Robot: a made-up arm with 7 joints. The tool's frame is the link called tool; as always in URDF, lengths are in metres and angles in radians. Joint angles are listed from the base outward.
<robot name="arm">
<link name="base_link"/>
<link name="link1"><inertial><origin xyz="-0.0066 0.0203 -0.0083"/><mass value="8.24"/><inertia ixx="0.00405" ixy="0" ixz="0" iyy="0.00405" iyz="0" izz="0.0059"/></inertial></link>
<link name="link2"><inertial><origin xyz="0.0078 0.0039 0.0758"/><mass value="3.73"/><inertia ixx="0.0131" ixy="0" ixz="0" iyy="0.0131" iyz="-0.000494" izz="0.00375"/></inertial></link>
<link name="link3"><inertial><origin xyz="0.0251 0.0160 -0.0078"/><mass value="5.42"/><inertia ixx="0.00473" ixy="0.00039" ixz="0" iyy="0.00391" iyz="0" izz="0.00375"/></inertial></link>
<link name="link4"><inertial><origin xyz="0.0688 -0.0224 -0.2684"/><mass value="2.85"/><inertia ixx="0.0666" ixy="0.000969" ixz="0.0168" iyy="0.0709" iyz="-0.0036" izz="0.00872"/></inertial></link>
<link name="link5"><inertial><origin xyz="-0.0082 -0.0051 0.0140"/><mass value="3.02"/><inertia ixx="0.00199" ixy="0" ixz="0" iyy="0.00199" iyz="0" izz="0.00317"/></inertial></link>
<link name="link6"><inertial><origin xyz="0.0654 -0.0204 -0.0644"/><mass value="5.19"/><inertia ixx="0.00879" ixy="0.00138" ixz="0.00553" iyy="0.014" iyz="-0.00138" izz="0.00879"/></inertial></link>
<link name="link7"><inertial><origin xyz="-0.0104 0.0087 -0.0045"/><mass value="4.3"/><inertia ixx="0.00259" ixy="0" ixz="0" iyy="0.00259" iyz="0" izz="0.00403"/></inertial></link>
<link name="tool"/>
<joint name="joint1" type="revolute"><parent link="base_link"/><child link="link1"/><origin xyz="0.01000 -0.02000 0.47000" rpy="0.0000 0.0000 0.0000"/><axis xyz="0 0 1"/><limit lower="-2.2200" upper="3.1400"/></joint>
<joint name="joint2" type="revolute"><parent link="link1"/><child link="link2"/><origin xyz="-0.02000 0.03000 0.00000" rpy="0.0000 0.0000 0.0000"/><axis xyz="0 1 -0.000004"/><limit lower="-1.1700" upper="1.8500"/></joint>
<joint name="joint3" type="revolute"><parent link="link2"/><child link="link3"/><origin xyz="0.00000 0.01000 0.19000" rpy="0.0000 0.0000 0.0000"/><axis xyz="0 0 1"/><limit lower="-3.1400" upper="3.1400"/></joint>
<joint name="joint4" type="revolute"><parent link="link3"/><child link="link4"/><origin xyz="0.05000 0.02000 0.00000" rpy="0.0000 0.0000 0.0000"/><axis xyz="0 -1 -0.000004"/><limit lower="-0.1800" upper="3.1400"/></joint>
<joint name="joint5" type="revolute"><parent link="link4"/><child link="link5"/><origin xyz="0.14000 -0.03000 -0.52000" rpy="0.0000 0.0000 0.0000"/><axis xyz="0 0.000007 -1"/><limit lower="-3.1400" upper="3.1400"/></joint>
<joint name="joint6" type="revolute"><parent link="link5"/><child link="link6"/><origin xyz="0.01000 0.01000 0.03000" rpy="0.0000 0.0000 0.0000"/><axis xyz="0 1 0.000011"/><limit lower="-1.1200" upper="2.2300"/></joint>
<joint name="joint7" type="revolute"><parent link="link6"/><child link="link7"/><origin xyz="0.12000 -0.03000 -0.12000" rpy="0.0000 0.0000 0.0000"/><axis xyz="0 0.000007 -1"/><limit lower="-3.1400" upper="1.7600"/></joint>
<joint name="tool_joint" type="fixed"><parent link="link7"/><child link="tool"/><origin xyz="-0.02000 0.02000 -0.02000" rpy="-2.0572 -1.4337 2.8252"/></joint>
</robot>
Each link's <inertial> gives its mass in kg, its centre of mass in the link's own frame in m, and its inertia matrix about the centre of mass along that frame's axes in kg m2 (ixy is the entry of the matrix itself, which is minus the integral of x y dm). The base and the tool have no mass. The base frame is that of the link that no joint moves.
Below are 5 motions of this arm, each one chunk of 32 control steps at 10 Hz.
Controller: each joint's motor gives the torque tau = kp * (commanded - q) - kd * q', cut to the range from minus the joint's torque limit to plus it. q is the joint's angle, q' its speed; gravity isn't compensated. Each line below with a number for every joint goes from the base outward.
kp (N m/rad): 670 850 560 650 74 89 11
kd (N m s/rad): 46 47 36 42 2.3 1.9 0.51
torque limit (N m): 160 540 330 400 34 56 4.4
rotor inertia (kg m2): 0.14 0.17 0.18 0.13 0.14 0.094 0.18
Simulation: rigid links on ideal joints. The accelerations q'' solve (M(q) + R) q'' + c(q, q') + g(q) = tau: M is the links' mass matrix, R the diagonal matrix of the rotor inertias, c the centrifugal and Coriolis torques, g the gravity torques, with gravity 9.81 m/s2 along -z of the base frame. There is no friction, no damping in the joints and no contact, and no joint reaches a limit. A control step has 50 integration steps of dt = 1/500 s. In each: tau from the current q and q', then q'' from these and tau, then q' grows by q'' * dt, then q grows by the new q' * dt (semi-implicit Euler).
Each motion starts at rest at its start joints. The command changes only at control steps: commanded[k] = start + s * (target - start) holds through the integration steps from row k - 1 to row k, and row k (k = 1, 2, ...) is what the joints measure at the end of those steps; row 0 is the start. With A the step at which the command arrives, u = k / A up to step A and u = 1 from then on. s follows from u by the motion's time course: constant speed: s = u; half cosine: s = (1 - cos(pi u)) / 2; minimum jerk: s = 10 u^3 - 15 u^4 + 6 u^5; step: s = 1 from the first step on.
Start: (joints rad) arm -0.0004 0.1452 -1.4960 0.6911 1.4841 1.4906 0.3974
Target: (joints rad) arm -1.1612 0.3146 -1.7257 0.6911 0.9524 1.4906 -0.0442
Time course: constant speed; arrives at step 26
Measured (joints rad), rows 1 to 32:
1: -0.0240 0.1557 -1.4788 0.6501 1.4582 1.4566 0.3988
2: -0.0686 0.1682 -1.4792 0.5963 1.3732 1.4538 0.3990
3: -0.1227 0.1775 -1.4975 0.5799 1.3420 1.4556 0.3876
4: -0.1727 0.1832 -1.5152 0.5943 1.3543 1.4378 0.3649
5: -0.2172 0.1875 -1.5264 0.6110 1.3500 1.4425 0.3385
6: -0.2586 0.1919 -1.5309 0.6136 1.3246 1.4542 0.3130
7: -0.3008 0.1973 -1.5344 0.6076 1.2973 1.4582 0.2909
8: -0.3453 0.2034 -1.5416 0.6034 1.2753 1.4587 0.2731
9: -0.3911 0.2095 -1.5515 0.6039 1.2575 1.4571 0.2587
10: -0.4367 0.2155 -1.5615 0.6062 1.2401 1.4565 0.2458
11: -0.4816 0.2212 -1.5701 0.6073 1.2208 1.4585 0.2319
12: -0.5259 0.2268 -1.5777 0.6069 1.2004 1.4612 0.2153
13: -0.5702 0.2324 -1.5853 0.6063 1.1806 1.4632 0.1962
14: -0.6147 0.2381 -1.5932 0.6063 1.1614 1.4644 0.1759
15: -0.6594 0.2439 -1.6016 0.6066 1.1423 1.4652 0.1560
16: -0.7042 0.2496 -1.6101 0.6069 1.1229 1.4663 0.1376
17: -0.7489 0.2554 -1.6184 0.6070 1.1035 1.4676 0.1208
18: -0.7936 0.2611 -1.6266 0.6069 1.0841 1.4691 0.1049
19: -0.8382 0.2668 -1.6348 0.6069 1.0649 1.4704 0.0889
20: -0.8828 0.2725 -1.6429 0.6070 1.0457 1.4716 0.0722
21: -0.9274 0.2782 -1.6512 0.6071 1.0265 1.4728 0.0546
22: -0.9721 0.2840 -1.6595 0.6072 1.0073 1.4739 0.0365
23: -1.0167 0.2897 -1.6677 0.6072 0.9881 1.4751 0.0183
24: -1.0614 0.2954 -1.6760 0.6072 0.9690 1.4763 0.0006
25: -1.1060 0.3011 -1.6843 0.6072 0.9499 1.4774 -0.0167
26: -1.1507 0.3069 -1.6925 0.6072 0.9308 1.4785 -0.0336
27: -1.1693 0.3099 -1.7044 0.6037 0.9189 1.4663 -0.0471
28: -1.1715 0.3091 -1.7042 0.6034 0.9242 1.4713 -0.0520
29: -1.1650 0.3067 -1.6955 0.6054 0.9342 1.4831 -0.0475
30: -1.1586 0.3051 -1.6876 0.6075 0.9397 1.4856 -0.0371
31: -1.1570 0.3052 -1.6859 0.6085 0.9393 1.4840 -0.0269
32: -1.1590 0.3061 -1.6887 0.6080 0.9356 1.4809 -0.0217

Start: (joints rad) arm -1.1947 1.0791 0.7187 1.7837 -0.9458 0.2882 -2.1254
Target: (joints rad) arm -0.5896 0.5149 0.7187 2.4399 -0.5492 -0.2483 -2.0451
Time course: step
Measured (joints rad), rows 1 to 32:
1: -0.8516 0.9524 0.4721 2.0439 -0.4015 0.3063 -2.0654
2: -0.6928 0.7506 0.6010 2.2435 -0.3062 -0.0751 -1.9685
3: -0.5570 0.5183 0.7292 2.3971 -0.6901 -0.2750 -1.9345
4: -0.4761 0.3809 0.7938 2.4606 -0.8361 -0.4570 -1.9912
5: -0.4977 0.3925 0.7806 2.4804 -0.7221 -0.4823 -2.0975
6: -0.5639 0.4966 0.7327 2.4530 -0.5417 -0.2812 -2.1757
7: -0.6136 0.6191 0.6857 2.3783 -0.4522 -0.1312 -2.1632
8: -0.6293 0.7053 0.6522 2.3033 -0.4531 -0.0716 -2.0634
9: -0.6182 0.7303 0.6435 2.2666 -0.4836 -0.0504 -1.9357
10: -0.5968 0.7054 0.6574 2.2730 -0.5226 -0.0948 -1.8506
11: -0.5798 0.6539 0.6802 2.3088 -0.5589 -0.1723 -1.8485
12: -0.5740 0.6032 0.6983 2.3519 -0.5754 -0.2386 -1.9213
13: -0.5781 0.5749 0.7055 2.3825 -0.5687 -0.2737 -2.0238
14: -0.5859 0.5743 0.7036 2.3908 -0.5525 -0.2694 -2.1014
15: -0.5920 0.5932 0.6970 2.3789 -0.5401 -0.2366 -2.1192
16: -0.5940 0.6182 0.6894 2.3573 -0.5347 -0.1992 -2.0768
17: -0.5930 0.6377 0.6836 2.3377 -0.5341 -0.1748 -2.0041
18: -0.5909 0.6456 0.6812 2.3280 -0.5363 -0.1688 -1.9413
19: -0.5893 0.6420 0.6823 2.3294 -0.5397 -0.1780 -1.9170
20: -0.5887 0.6316 0.6855 2.3381 -0.5429 -0.1948 -1.9360
21: -0.5888 0.6205 0.6889 2.3485 -0.5449 -0.2105 -1.9811
22: -0.5891 0.6132 0.6911 2.3558 -0.5457 -0.2192 -2.0258
23: -0.5893 0.6117 0.6918 2.3578 -0.5457 -0.2191 -2.0487
24: -0.5894 0.6149 0.6910 2.3553 -0.5448 -0.2128 -2.0435
25: -0.5895 0.6202 0.6895 2.3506 -0.5433 -0.2045 -2.0183
26: -0.5897 0.6249 0.6880 2.3462 -0.5419 -0.1983 -1.9892
27: -0.5898 0.6274 0.6870 2.3438 -0.5411 -0.1960 -1.9708
28: -0.5899 0.6272 0.6869 2.3438 -0.5413 -0.1974 -1.9695
29: -0.5898 0.6252 0.6875 2.3455 -0.5420 -0.2009 -1.9822
30: -0.5897 0.6226 0.6883 2.3478 -0.5430 -0.2046 -1.9998
31: -0.5895 0.6207 0.6890 2.3495 -0.5437 -0.2069 -2.0127
32: -0.5894 0.6200 0.6893 2.3502 -0.5439 -0.2074 -2.0161

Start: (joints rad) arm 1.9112 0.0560 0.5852 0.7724 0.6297 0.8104 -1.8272
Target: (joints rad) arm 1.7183 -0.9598 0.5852 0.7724 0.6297 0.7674 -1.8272
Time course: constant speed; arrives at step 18
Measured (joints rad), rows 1 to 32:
1: 1.9041 0.0495 0.5863 0.7277 0.6335 0.8286 -1.8334
2: 1.8936 0.0331 0.5824 0.6660 0.6462 0.8991 -1.8469
3: 1.8855 -0.0081 0.5854 0.6352 0.6475 0.9080 -1.8568
4: 1.8752 -0.0732 0.5907 0.6453 0.6445 0.8795 -1.8589
5: 1.8613 -0.1471 0.5921 0.6704 0.6421 0.8540 -1.8543
6: 1.8469 -0.2147 0.5916 0.6848 0.6402 0.8463 -1.8460
7: 1.8347 -0.2711 0.5936 0.6818 0.6424 0.8589 -1.8373
8: 1.8252 -0.3208 0.5995 0.6687 0.6463 0.8778 -1.8306
9: 1.8169 -0.3715 0.6072 0.6570 0.6489 0.8903 -1.8269
10: 1.8078 -0.4272 0.6132 0.6529 0.6499 0.8920 -1.8259
11: 1.7969 -0.4871 0.6163 0.6554 0.6498 0.8870 -1.8263
12: 1.7851 -0.5482 0.6178 0.6596 0.6494 0.8826 -1.8267
13: 1.7734 -0.6079 0.6196 0.6617 0.6497 0.8829 -1.8257
14: 1.7626 -0.6657 0.6230 0.6611 0.6509 0.8869 -1.8226
15: 1.7523 -0.7227 0.6276 0.6595 0.6523 0.8916 -1.8179
16: 1.7420 -0.7802 0.6322 0.6588 0.6533 0.8942 -1.8128
17: 1.7314 -0.8388 0.6358 0.6597 0.6539 0.8940 -1.8086
18: 1.7206 -0.8983 0.6385 0.6621 0.6541 0.8925 -1.8058
19: 1.7194 -0.9160 0.6355 0.6759 0.6501 0.8682 -1.8043
20: 1.7204 -0.9182 0.6375 0.6791 0.6504 0.8735 -1.8052
21: 1.7211 -0.9126 0.6431 0.6715 0.6546 0.8941 -1.8064
22: 1.7202 -0.9055 0.6476 0.6612 0.6571 0.9041 -1.8063
23: 1.7183 -0.9023 0.6476 0.6557 0.6568 0.9048 -1.8053
24: 1.7167 -0.9032 0.6447 0.6563 0.6555 0.8986 -1.8047
25: 1.7164 -0.9061 0.6421 0.6602 0.6543 0.8923 -1.8051
26: 1.7173 -0.9083 0.6415 0.6638 0.6539 0.8901 -1.8062
27: 1.7186 -0.9089 0.6428 0.6650 0.6543 0.8917 -1.8071
28: 1.7193 -0.9081 0.6443 0.6642 0.6549 0.8945 -1.8071
29: 1.7192 -0.9070 0.6451 0.6626 0.6553 0.8962 -1.8062
30: 1.7186 -0.9064 0.6447 0.6615 0.6552 0.8962 -1.8052
31: 1.7180 -0.9064 0.6439 0.6614 0.6549 0.8952 -1.8047
32: 1.7178 -0.9068 0.6433 0.6618 0.6547 0.8943 -1.8050

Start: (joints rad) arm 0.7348 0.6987 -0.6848 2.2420 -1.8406 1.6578 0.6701
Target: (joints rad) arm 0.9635 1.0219 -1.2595 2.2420 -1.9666 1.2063 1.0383
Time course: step
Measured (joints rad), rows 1 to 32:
1: 0.8771 0.9583 -1.1747 2.2373 -1.9505 1.2389 0.7564
2: 0.9344 1.1126 -1.1775 2.1841 -2.0147 1.0001 0.9671
3: 0.9735 1.2114 -1.1026 2.1481 -1.9777 0.9563 1.1894
4: 0.9908 1.2321 -1.0760 2.1387 -1.9908 0.9291 1.3167
5: 0.9881 1.2035 -1.1002 2.1510 -1.9898 1.0044 1.3056
6: 0.9742 1.1530 -1.1493 2.1727 -1.9742 1.0927 1.1853
7: 0.9604 1.1122 -1.1904 2.1880 -1.9650 1.1433 1.0313
8: 0.9527 1.1000 -1.2049 2.1904 -1.9612 1.1470 0.9218
9: 0.9523 1.1140 -1.1944 2.1832 -1.9645 1.1118 0.9009
10: 0.9572 1.1387 -1.1721 2.1731 -1.9719 1.0698 0.9628
11: 0.9636 1.1581 -1.1527 2.1659 -1.9767 1.0453 1.0620
12: 0.9679 1.1640 -1.1453 2.1645 -1.9776 1.0439 1.1425
13: 0.9687 1.1578 -1.1499 2.1681 -1.9762 1.0593 1.1680
14: 0.9668 1.1465 -1.1604 2.1733 -1.9738 1.0787 1.1368
15: 0.9640 1.1374 -1.1695 2.1770 -1.9715 1.0910 1.0756
16: 0.9620 1.1344 -1.1732 2.1776 -1.9705 1.0922 1.0210
17: 0.9613 1.1371 -1.1713 2.1758 -1.9711 1.0851 0.9987
18: 0.9619 1.1424 -1.1665 2.1732 -1.9723 1.0760 1.0132
19: 0.9630 1.1467 -1.1623 2.1714 -1.9733 1.0701 1.0496
20: 0.9640 1.1482 -1.1604 2.1710 -1.9737 1.0694 1.0849
21: 0.9644 1.1470 -1.1612 2.1719 -1.9736 1.0724 1.1018
22: 0.9643 1.1446 -1.1633 2.1732 -1.9731 1.0766 1.0956
23: 0.9638 1.1426 -1.1653 2.1741 -1.9726 1.0794 1.0746
24: 0.9634 1.1419 -1.1662 2.1743 -1.9724 1.0799 1.0525
25: 0.9632 1.1423 -1.1659 2.1739 -1.9724 1.0786 1.0407
26: 0.9632 1.1434 -1.1650 2.1733 -1.9726 1.0768 1.0428
27: 0.9633 1.1443 -1.1641 2.1728 -1.9729 1.0754 1.0547
28: 0.9635 1.1447 -1.1636 2.1727 -1.9730 1.0751 1.0681
29: 0.9636 1.1445 -1.1637 2.1729 -1.9730 1.0756 1.0760
30: 0.9636 1.1441 -1.1641 2.1731 -1.9729 1.0764 1.0757
31: 0.9636 1.1436 -1.1645 2.1734 -1.9728 1.0771 1.0691
32: 0.9635 1.1435 -1.1648 2.1735 -1.9727 1.0773 1.0611

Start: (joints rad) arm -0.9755 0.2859 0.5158 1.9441 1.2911 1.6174 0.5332
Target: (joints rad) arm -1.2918 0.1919 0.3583 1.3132 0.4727 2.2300 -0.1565
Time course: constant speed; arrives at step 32
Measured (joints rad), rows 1 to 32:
1: -0.9776 0.3087 0.5107 1.8999 1.2433 1.6758 0.5240
2: -0.9795 0.3625 0.4997 1.8184 1.1306 1.6891 0.4971
3: -0.9912 0.4100 0.4776 1.7458 1.0577 1.6739 0.4632
4: -1.0128 0.4252 0.4538 1.7076 1.0276 1.6957 0.4324
5: -1.0338 0.4094 0.4413 1.7019 1.0161 1.7135 0.4065
6: -1.0479 0.3819 0.4407 1.7092 1.0223 1.7277 0.3859
7: -1.0536 0.3594 0.4466 1.7095 1.0199 1.7565 0.3689
8: -1.0537 0.3502 0.4539 1.6943 0.9963 1.7872 0.3519
9: -1.0545 0.3527 0.4569 1.6667 0.9626 1.8072 0.3327
10: -1.0612 0.3591 0.4526 1.6364 0.9281 1.8207 0.3116
11: -1.0742 0.3623 0.4426 1.6109 0.8965 1.8337 0.2896
12: -1.0904 0.3599 0.4312 1.5920 0.8703 1.8471 0.2672
13: -1.1057 0.3539 0.4221 1.5769 0.8486 1.8623 0.2450
14: -1.1175 0.3473 0.4168 1.5617 0.8279 1.8804 0.2233
15: -1.1258 0.3423 0.4147 1.5440 0.8065 1.8997 0.2022
16: -1.1324 0.3391 0.4137 1.5240 0.7840 1.9181 0.1819
17: -1.1394 0.3367 0.4119 1.5033 0.7607 1.9352 0.1621
18: -1.1483 0.3340 0.4082 1.4832 0.7369 1.9514 0.1424
19: -1.1589 0.3306 0.4029 1.4643 0.7130 1.9670 0.1222
20: -1.1703 0.3268 0.3969 1.4460 0.6891 1.9827 0.1013
21: -1.1815 0.3230 0.3912 1.4277 0.6654 1.9987 0.0796
22: -1.1920 0.3194 0.3862 1.4090 0.6423 2.0150 0.0576
23: -1.2016 0.3160 0.3822 1.3900 0.6197 2.0314 0.0360
24: -1.2108 0.3125 0.3785 1.3709 0.5975 2.0477 0.0149
25: -1.2201 0.3089 0.3747 1.3520 0.5753 2.0639 -0.0055
26: -1.2297 0.3052 0.3706 1.3333 0.5529 2.0799 -0.0257
27: -1.2397 0.3015 0.3662 1.3147 0.5301 2.0957 -0.0461
28: -1.2499 0.2979 0.3614 1.2960 0.5072 2.1116 -0.0670
29: -1.2600 0.2943 0.3568 1.2773 0.4844 2.1275 -0.0884
30: -1.2700 0.2907 0.3522 1.2586 0.4618 2.1434 -0.1101
31: -1.2799 0.2870 0.3479 1.2399 0.4395 2.1593 -0.1317
32: -1.2897 0.2833 0.3436 1.2213 0.4173 2.1752 -0.1531

